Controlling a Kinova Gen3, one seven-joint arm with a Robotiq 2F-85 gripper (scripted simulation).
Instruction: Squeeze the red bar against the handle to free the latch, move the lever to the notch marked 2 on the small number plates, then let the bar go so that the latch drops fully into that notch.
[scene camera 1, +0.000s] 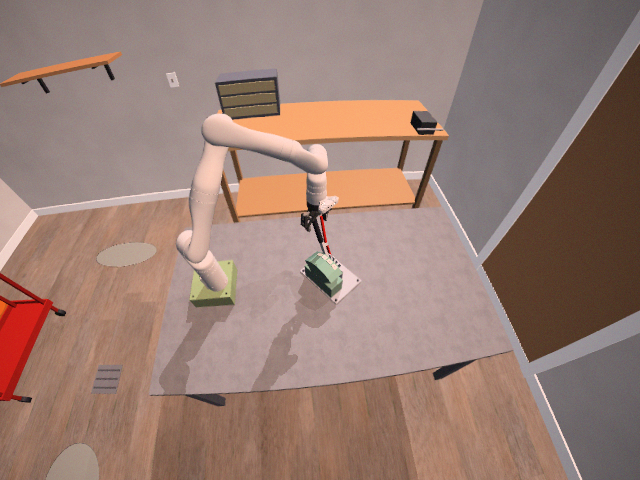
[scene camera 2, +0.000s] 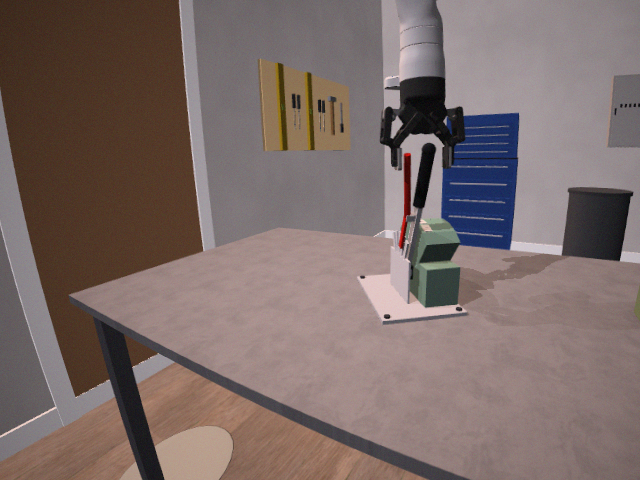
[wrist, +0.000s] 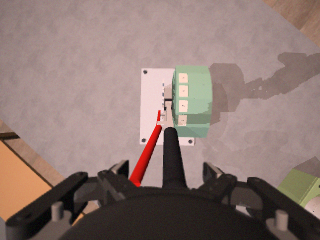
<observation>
In view: the gripper (scene camera 2: 422, 169).
The gripper shows as well in the wrist view (wrist: 165, 169).
</observation>
